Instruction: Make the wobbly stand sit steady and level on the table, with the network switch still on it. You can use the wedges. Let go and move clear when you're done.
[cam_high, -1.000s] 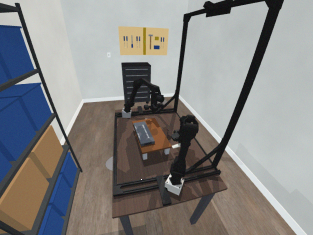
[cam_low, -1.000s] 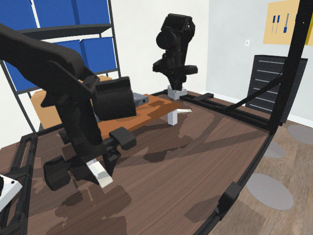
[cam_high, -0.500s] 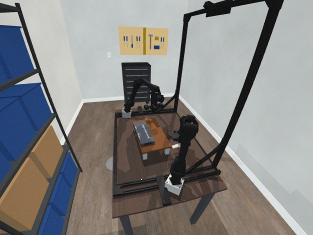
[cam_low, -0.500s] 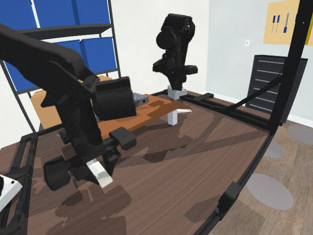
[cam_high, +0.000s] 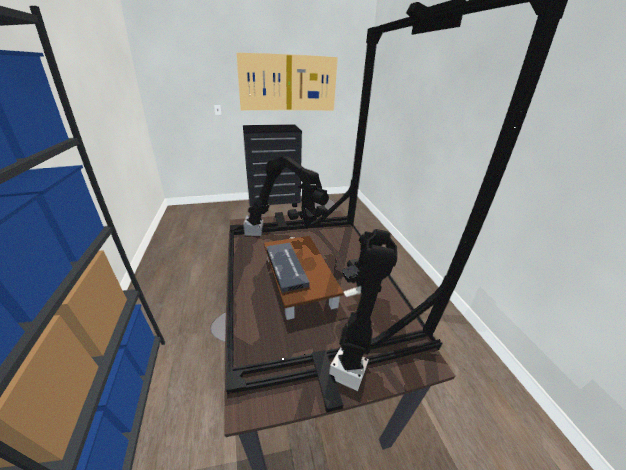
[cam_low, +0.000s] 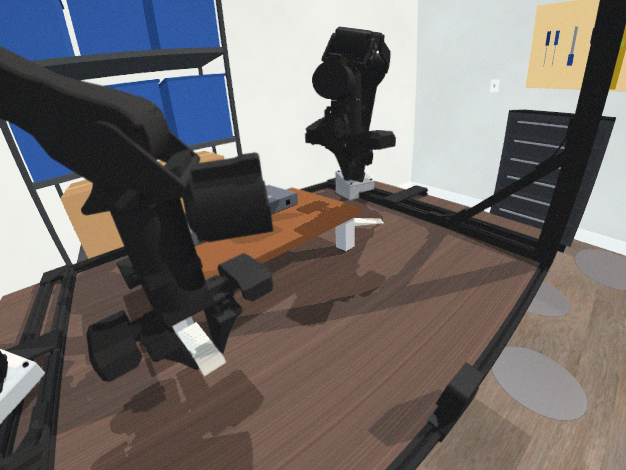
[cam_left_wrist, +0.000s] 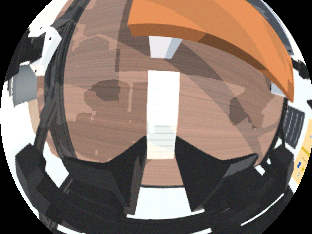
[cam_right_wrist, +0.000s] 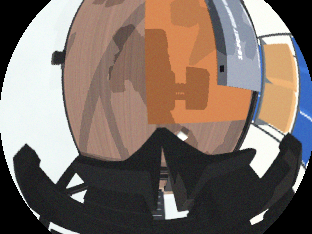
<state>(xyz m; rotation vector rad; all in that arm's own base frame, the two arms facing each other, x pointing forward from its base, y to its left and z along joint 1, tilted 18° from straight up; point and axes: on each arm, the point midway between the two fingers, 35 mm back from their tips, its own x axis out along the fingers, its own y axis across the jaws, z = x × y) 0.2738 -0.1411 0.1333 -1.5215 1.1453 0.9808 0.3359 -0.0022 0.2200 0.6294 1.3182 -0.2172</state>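
The white wedge lies 3 cm below my left hand and 3 cm ahead of it. Also, from my left hand: grey network switch: 24 cm ahead, 23 cm to the right, 2 cm above; then stand: 22 cm to the right, 18 cm ahead, 5 cm below.
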